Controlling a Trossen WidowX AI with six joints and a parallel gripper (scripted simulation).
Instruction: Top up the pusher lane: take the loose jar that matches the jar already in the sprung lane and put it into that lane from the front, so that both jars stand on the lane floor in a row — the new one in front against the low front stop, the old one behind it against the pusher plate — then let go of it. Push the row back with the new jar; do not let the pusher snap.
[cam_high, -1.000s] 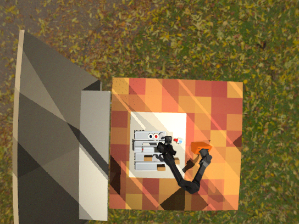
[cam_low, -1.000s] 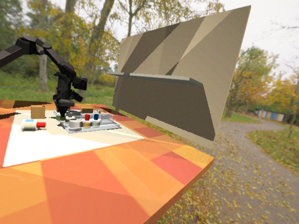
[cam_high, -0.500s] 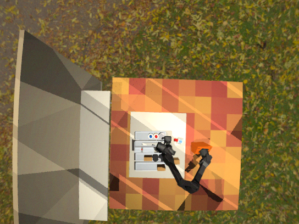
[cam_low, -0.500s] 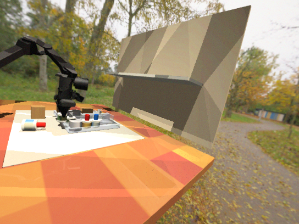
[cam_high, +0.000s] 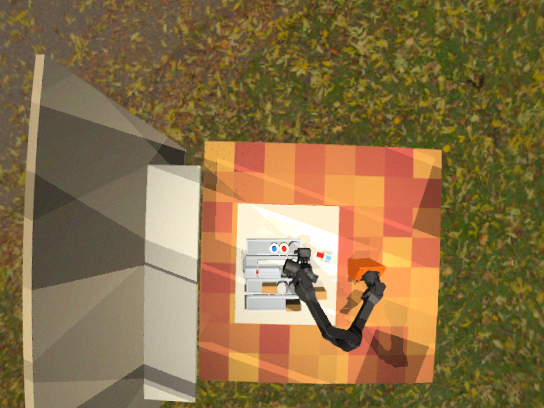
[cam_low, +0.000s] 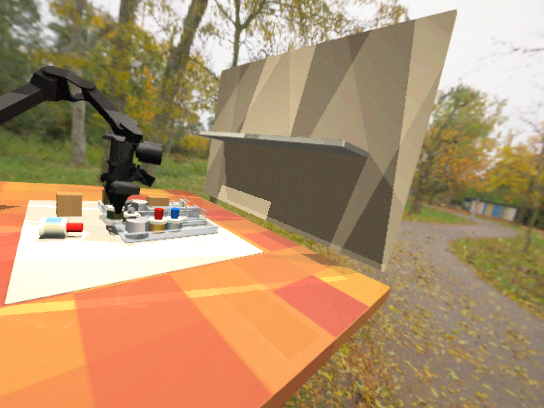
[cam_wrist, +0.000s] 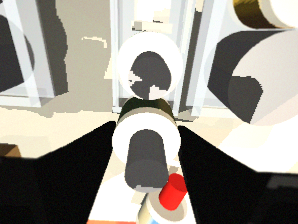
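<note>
Right now my gripper tip is 100 mm short of the red-capped jar, 60 mm to the left of it and 10 mm above it. The rest, counted from my gripper tip: blue-capped jar: 150 mm ahead, 50 mm to the right, 10 mm below; pusher plate: 140 mm ahead, 50 mm to the left, 10 mm below; grey lane rack: 170 mm ahead, 50 mm to the left, 40 mm below.
</note>
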